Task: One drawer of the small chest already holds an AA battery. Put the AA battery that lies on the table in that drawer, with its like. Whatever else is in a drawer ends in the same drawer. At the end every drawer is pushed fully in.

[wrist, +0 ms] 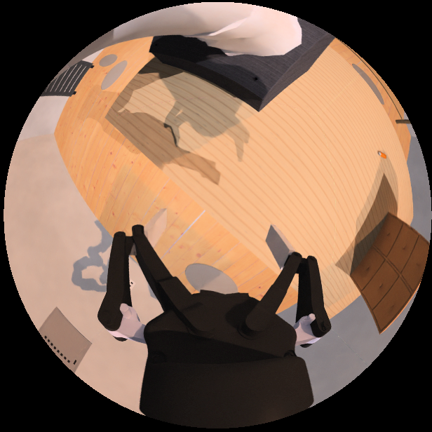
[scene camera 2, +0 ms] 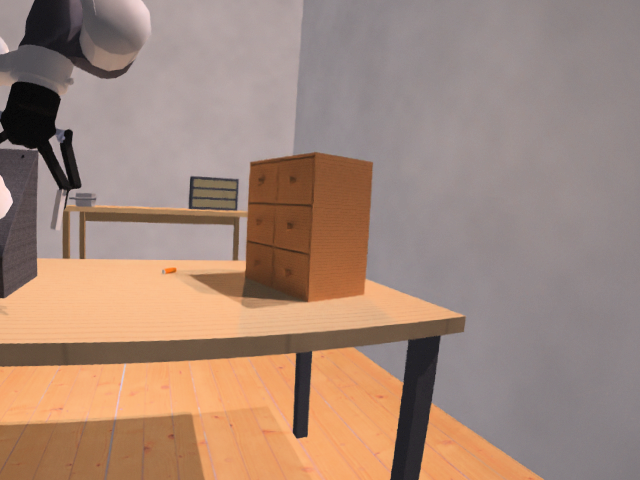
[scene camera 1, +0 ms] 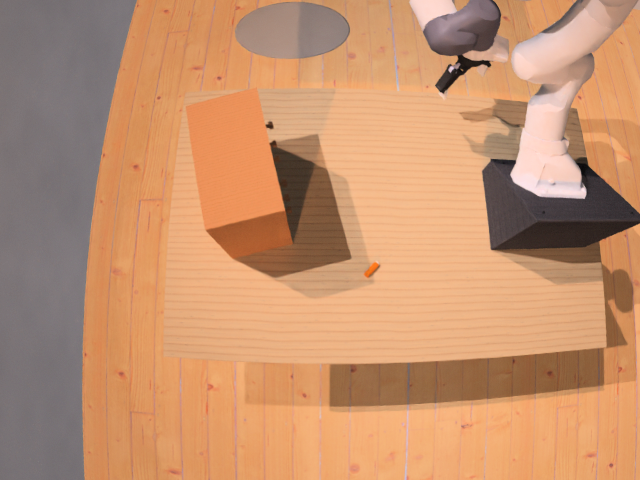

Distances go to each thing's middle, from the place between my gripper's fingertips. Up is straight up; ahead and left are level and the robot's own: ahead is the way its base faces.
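Small brown chest (scene camera 1: 242,206): my hand is 380 mm to the right of it and 560 mm short of it.
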